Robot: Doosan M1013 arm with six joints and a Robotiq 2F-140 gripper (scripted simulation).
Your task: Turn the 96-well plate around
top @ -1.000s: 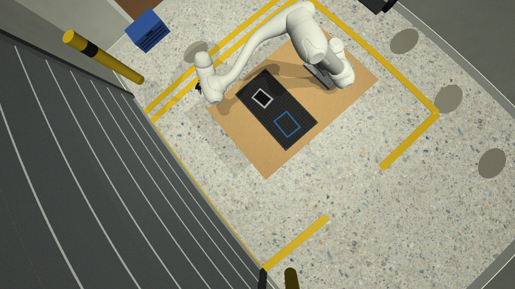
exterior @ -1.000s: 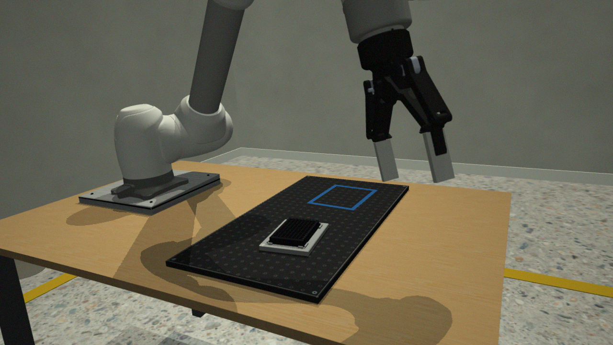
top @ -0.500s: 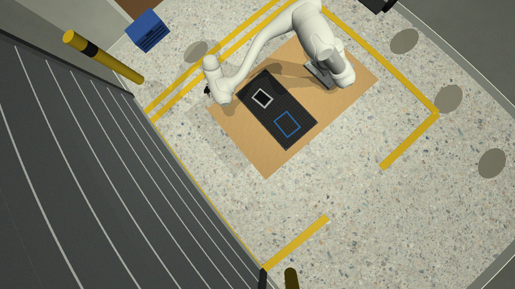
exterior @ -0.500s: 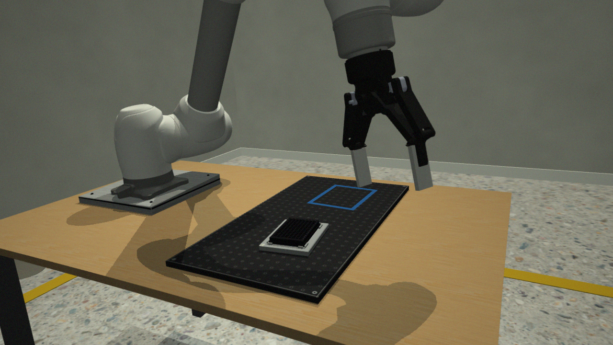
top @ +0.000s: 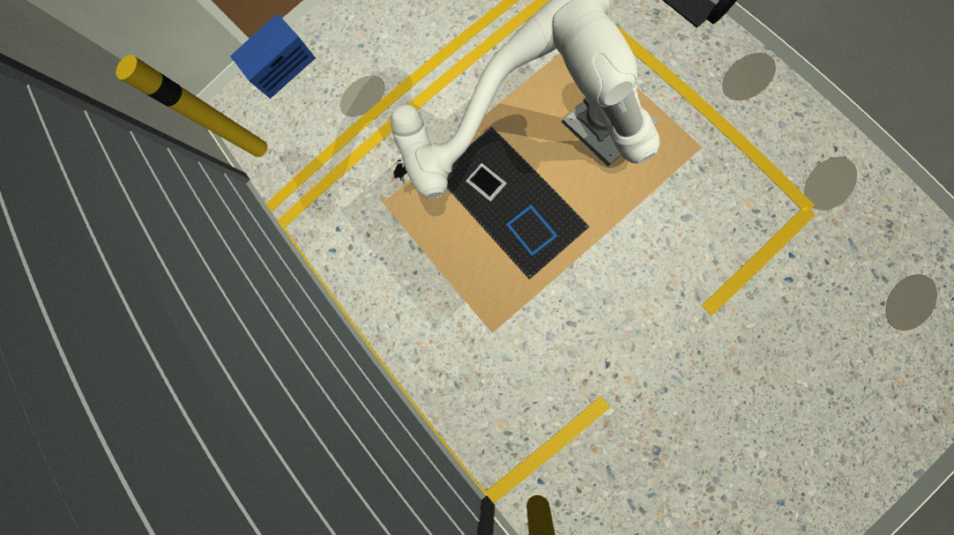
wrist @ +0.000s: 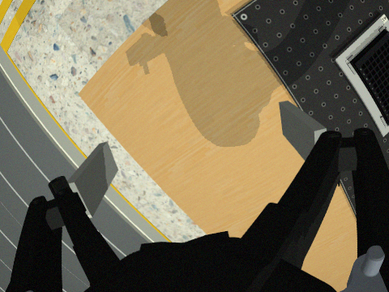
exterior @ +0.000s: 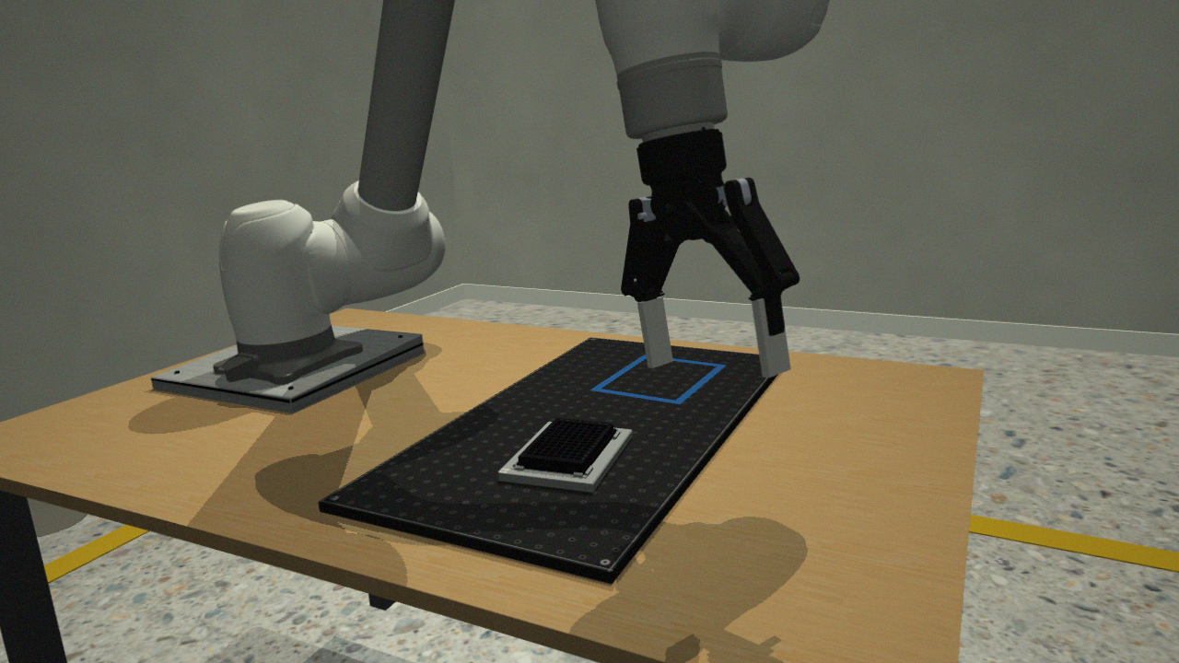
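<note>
Now: the black 96-well plate 240 mm behind my hand, 120 mm to the left of it and 180 mm below it. From my hand the other things lie so: A1 mark: 280 mm behind, 40 mm to the left, 190 mm below; then grey plate nest N1: 240 mm behind, 120 mm to the left, 190 mm below.
</note>
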